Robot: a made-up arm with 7 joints. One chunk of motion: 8 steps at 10 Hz.
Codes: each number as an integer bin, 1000 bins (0 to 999) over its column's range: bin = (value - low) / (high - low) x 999, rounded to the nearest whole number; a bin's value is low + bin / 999 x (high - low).
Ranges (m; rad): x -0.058..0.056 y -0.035..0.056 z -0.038..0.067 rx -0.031..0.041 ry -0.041..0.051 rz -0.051..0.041
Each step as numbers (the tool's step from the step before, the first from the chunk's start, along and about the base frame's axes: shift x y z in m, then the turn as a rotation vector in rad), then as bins.
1 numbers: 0.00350 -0.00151 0.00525 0.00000 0.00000 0.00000
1 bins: 539 368 411 430 445 554
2 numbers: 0.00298 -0.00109 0.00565 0.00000 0.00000 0.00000
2 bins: 534 372 415 430 445 554
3 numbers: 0.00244 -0.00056 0.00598 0.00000 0.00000 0.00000
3 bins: 530 378 418 430 445 554
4 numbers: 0.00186 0.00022 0.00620 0.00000 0.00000 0.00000
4 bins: 525 387 421 430 445 554
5 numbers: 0.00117 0.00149 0.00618 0.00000 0.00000 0.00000
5 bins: 519 401 420 430 445 554
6 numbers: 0.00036 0.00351 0.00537 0.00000 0.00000 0.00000
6 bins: 511 423 413 430 445 554
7 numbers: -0.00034 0.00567 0.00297 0.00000 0.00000 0.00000
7 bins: 505 446 390 430 445 554
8 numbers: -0.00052 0.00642 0.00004 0.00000 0.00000 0.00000
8 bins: 504 455 362 430 445 554
